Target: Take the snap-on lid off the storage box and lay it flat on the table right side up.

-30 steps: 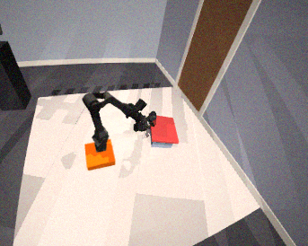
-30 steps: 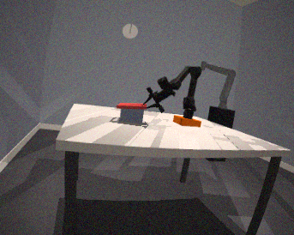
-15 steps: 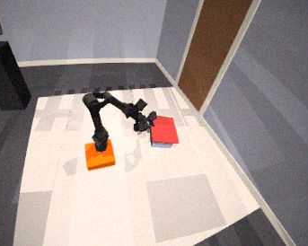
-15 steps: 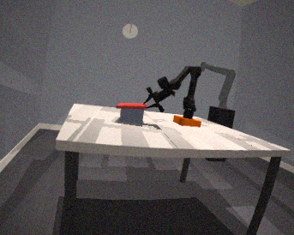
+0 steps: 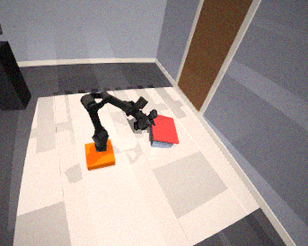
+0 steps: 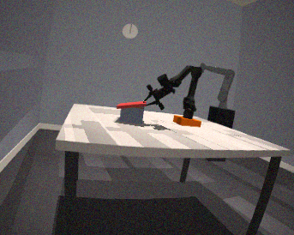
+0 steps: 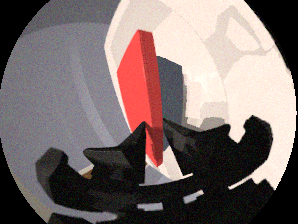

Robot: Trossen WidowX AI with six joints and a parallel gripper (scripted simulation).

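Right now the red lid is 8 cm ahead of my gripper tip, 1 cm to the right of it and 1 cm below it. The rest, counted from my gripper tip: storage box: 7 cm below, 7 cm ahead, 1 cm to the right.
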